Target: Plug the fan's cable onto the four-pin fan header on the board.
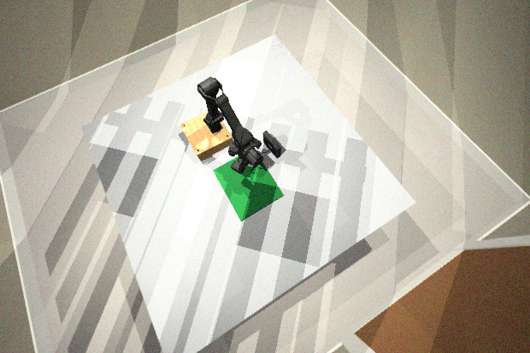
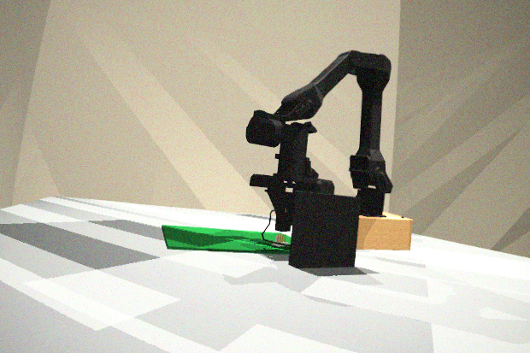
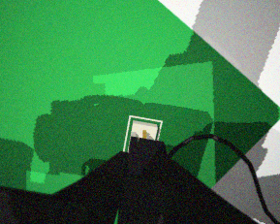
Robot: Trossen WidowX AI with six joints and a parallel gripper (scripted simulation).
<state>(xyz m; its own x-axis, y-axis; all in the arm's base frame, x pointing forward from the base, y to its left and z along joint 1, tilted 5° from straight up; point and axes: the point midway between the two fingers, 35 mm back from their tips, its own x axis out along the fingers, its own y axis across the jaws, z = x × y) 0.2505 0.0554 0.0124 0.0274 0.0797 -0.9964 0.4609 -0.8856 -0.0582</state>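
Now: gripper tip 10 mm short of the black fan cable plug and 10 mm below it. Round my gripper tip: square fan 10 mm behind, 140 mm to the left, 10 mm above; then green board 80 mm ahead, 60 mm to the right, 60 mm below; then four-pin header 10 mm ahead, 40 mm below.
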